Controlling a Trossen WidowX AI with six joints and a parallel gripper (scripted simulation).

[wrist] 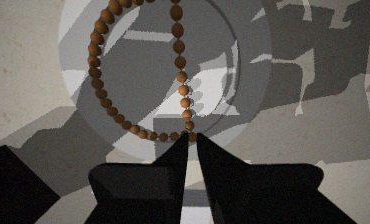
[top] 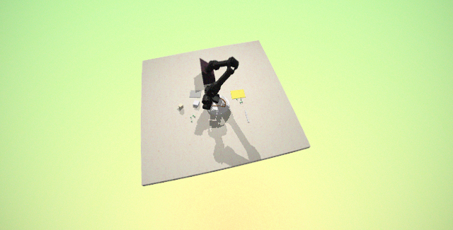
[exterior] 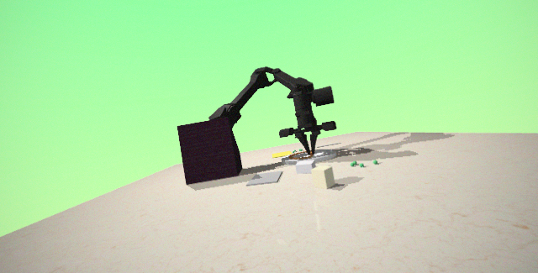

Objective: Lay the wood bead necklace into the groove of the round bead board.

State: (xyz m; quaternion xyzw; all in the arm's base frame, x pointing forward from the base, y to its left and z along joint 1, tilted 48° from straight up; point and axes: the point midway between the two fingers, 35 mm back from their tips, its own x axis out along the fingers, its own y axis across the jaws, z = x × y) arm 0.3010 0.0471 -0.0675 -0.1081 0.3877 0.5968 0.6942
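My gripper tip is now 60 mm to the right of the round white bead board and 10 mm above it. Also, from my gripper tip: cream cube: 40 mm behind, 250 mm to the right; then yellow card: 90 mm behind, 260 mm to the left, 20 mm below; then grey flat plate: 160 mm behind, 120 mm to the right, 20 mm below.
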